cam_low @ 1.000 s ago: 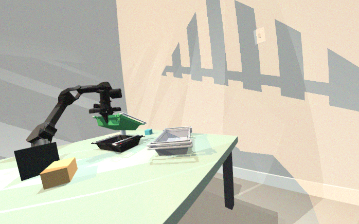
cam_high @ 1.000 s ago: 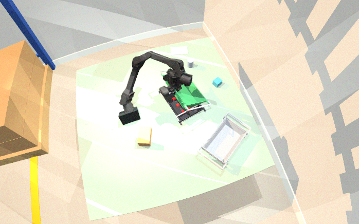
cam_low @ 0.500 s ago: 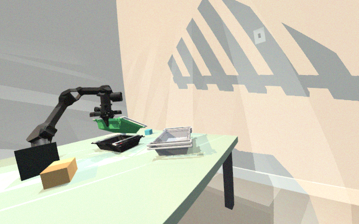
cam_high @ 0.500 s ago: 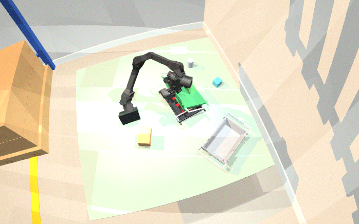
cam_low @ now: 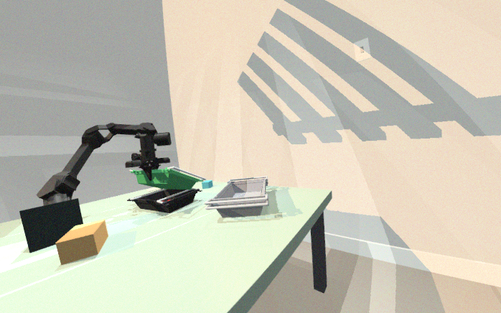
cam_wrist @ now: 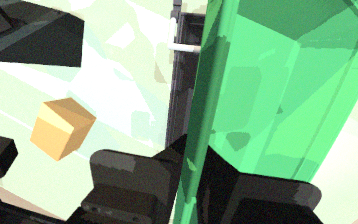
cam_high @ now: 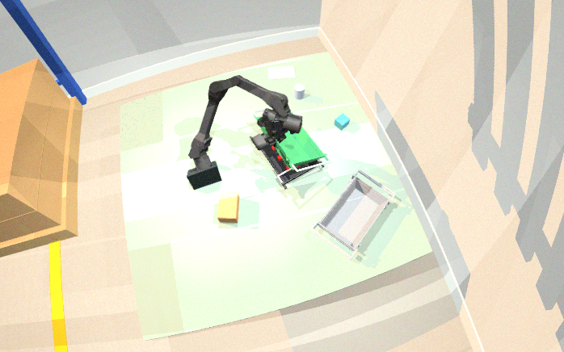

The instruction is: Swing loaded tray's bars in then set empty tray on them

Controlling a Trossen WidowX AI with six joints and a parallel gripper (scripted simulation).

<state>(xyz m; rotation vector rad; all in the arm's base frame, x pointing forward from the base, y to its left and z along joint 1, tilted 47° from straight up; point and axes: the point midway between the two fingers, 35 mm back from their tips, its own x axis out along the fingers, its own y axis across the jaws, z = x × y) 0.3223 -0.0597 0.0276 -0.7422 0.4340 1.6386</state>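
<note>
Right now the green tray is 8 cm ahead of my gripper tip and 2 cm to the left of it. The rest, counted from my gripper tip: grey cylinder: 24 cm ahead, 35 cm to the left, 11 cm below; tan block: 26 cm behind, 16 cm to the right, 11 cm below; teal cube: 38 cm ahead, 10 cm to the left, 12 cm below.
</note>
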